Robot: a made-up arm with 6 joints.
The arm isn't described. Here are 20 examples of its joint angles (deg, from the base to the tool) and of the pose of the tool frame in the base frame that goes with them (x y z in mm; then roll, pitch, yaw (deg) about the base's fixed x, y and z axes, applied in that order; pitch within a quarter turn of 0, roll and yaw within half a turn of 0).
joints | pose
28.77 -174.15 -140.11 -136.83 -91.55 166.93 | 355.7 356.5 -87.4 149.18 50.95 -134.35
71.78 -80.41 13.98 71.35 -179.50 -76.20 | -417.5 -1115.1 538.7 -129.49 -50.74 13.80
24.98 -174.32 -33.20 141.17 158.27 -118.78 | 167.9 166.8 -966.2 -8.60 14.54 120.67
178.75 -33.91 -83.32 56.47 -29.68 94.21 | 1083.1 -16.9 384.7 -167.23 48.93 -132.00
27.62 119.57 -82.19 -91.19 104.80 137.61 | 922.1 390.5 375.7 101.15 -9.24 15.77
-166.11 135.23 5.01 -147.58 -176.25 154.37 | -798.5 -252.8 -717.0 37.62 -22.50 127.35
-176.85 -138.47 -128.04 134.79 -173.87 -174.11 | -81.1 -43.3 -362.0 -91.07 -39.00 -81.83
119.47 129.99 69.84 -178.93 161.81 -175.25 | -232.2 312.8 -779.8 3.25 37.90 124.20
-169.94 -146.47 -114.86 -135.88 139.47 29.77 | -195.8 -22.5 -402.9 -33.30 46.46 1.47
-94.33 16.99 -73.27 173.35 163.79 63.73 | 74.1 271.4 1147.0 -141.15 -11.31 -167.77
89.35 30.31 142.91 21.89 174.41 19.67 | -49.3 405.4 261.3 -1.63 -12.04 87.18
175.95 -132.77 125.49 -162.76 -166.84 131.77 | 547.6 -97.0 279.8 -163.31 11.59 63.38
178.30 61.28 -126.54 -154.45 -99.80 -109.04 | -67.0 -104.4 924.2 28.15 33.39 -98.60
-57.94 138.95 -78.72 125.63 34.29 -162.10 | 691.2 -894.8 110.1 -42.14 20.38 -87.33
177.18 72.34 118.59 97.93 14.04 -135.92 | -518.8 -56.0 -383.3 163.56 1.27 33.65
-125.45 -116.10 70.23 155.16 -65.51 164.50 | 623.6 880.4 490.8 12.37 25.53 -152.50
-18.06 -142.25 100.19 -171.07 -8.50 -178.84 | -895.6 346.8 270.8 -7.87 -32.86 -6.14
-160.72 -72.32 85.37 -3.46 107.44 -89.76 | 386.4 91.5 1011.9 -120.47 -0.57 105.79
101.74 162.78 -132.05 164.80 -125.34 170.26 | -143.1 589.8 2.1 -167.32 22.79 -77.40
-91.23 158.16 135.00 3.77 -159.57 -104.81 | 51.7 268.5 -268.7 -135.24 -14.07 -169.27
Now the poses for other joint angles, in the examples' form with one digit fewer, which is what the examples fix.
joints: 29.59 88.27 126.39 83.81 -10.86 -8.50
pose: 194 137 -447 -145.0 0.6 137.8
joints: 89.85 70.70 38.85 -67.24 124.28 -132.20
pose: 57 1215 191 96.8 -18.7 47.7
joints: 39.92 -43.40 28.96 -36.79 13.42 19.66
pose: -524 -399 1505 8.7 -1.2 23.7
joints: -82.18 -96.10 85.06 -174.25 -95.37 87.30
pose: -32 693 812 -84.4 -3.8 -166.8
